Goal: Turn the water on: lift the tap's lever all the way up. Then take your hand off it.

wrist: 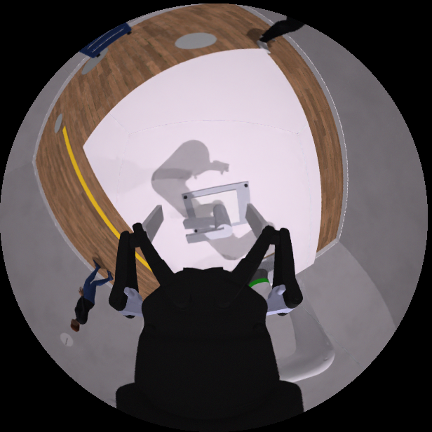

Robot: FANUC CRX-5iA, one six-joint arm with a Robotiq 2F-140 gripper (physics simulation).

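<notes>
The tap stands on a grey rectangular frame (215, 190) with dark bolts at its corners, near the middle of the wrist view. Its round grey body (220, 216) rises toward the camera, with a rounded end at the lower right. A thick grey bar and a thinner flat bar (202, 236) point left from it; the thin one looks like the lever, but its tilt is hard to tell from above. My gripper (203, 210) is wide open and empty. In the view the tap lies between the two finger pads, nearer the right one; the gap in depth is unclear.
A white table top (215, 90) lies under the tap and carries the arm's shadow. The arm's pale link (312, 355) with a green ring is at the lower right. Wooden floor, a yellow line (90, 192), a blue bench (107, 40) and people (85, 302) are farther off.
</notes>
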